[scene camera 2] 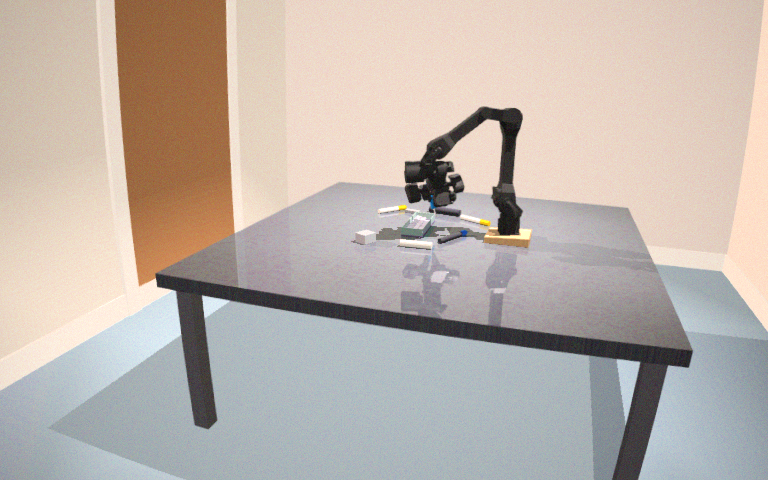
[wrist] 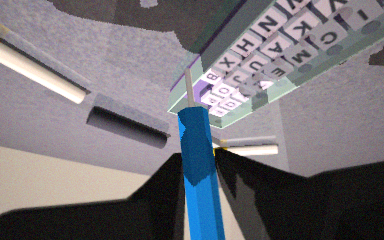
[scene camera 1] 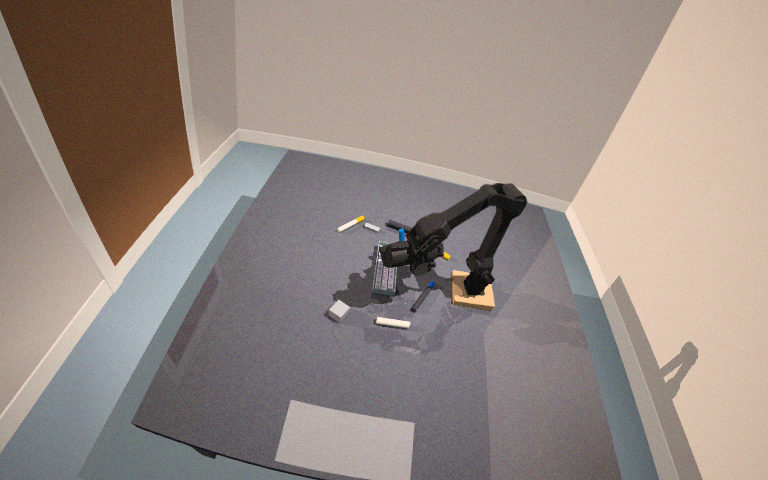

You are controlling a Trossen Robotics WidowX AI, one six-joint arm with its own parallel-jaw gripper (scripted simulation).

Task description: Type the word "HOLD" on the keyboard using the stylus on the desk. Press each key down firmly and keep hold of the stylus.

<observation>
In view: the gripper [scene camera 2: 432, 200] and a dark bar [wrist: 98, 118].
The gripper also shows in the wrist view [wrist: 198, 158].
</observation>
